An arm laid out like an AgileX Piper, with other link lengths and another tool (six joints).
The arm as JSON. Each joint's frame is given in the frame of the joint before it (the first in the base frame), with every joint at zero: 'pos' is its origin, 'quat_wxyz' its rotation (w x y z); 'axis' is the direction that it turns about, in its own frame. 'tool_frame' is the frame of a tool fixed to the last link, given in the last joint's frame.
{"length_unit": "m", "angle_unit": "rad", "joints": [
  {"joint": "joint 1", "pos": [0.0, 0.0, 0.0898], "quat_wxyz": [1.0, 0.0, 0.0, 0.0], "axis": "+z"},
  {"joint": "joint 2", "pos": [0.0, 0.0, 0.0], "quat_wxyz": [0.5, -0.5, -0.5, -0.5], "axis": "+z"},
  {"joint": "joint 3", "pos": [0.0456, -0.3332, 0.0], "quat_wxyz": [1.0, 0.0, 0.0, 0.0], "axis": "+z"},
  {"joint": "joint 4", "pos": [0.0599, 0.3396, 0.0], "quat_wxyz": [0.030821, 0.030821, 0.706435, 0.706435], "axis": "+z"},
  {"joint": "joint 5", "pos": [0.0, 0.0, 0.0], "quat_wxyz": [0.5, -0.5, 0.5, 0.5], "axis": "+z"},
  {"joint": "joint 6", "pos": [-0.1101, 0.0, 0.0], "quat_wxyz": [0.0, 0.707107, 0.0, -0.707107], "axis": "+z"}
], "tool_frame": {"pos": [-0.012, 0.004, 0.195], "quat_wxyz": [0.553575, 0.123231, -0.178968, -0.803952]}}
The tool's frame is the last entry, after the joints.
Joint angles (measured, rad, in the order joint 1, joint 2, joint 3, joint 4, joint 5, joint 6), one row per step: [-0.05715 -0.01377 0.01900 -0.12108 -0.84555 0.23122]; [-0.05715 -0.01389 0.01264 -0.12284 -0.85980 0.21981]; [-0.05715 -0.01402 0.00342 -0.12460 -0.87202 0.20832]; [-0.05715 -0.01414 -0.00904 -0.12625 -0.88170 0.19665]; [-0.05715 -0.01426 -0.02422 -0.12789 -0.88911 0.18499]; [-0.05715 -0.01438 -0.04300 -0.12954 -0.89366 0.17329]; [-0.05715 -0.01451 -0.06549 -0.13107 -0.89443 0.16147]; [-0.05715 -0.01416 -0.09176 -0.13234 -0.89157 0.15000]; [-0.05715 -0.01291 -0.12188 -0.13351 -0.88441 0.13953]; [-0.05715 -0.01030 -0.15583 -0.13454 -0.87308 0.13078]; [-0.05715 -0.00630 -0.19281 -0.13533 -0.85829 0.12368]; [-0.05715 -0.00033 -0.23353 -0.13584 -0.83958 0.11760]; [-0.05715 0.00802 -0.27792 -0.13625 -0.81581 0.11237]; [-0.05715 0.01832 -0.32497 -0.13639 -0.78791 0.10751]
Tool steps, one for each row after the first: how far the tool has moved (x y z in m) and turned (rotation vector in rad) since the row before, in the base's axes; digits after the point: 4 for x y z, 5 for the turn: [-0.0053 0.0010 0.0057 -0.00988 -0.02114 -0.00756]; [-0.0057 0.0010 0.0068 -0.00977 -0.02203 -0.00800]; [-0.0062 0.0009 0.0079 -0.00958 -0.02280 -0.00860]; [-0.0067 0.0009 0.0087 -0.00936 -0.02330 -0.00902]; [-0.0073 0.0009 0.0099 -0.00917 -0.02410 -0.00958]; [-0.0078 0.0008 0.0110 -0.00881 -0.02412 -0.01031]; [-0.0083 0.0007 0.0120 -0.00805 -0.02384 -0.01060]; [-0.0085 0.0005 0.0129 -0.00705 -0.02248 -0.01041]; [-0.0086 0.0004 0.0138 -0.00569 -0.02072 -0.00952]; [-0.0086 0.0002 0.0144 -0.00432 -0.01884 -0.00852]; [-0.0086 0.0001 0.0151 -0.00317 -0.01667 -0.00808]; [-0.0080 -0.0001 0.0156 -0.00212 -0.01291 -0.00795]; [-0.0075 -0.0004 0.0159 -0.00116 -0.00953 -0.00804]
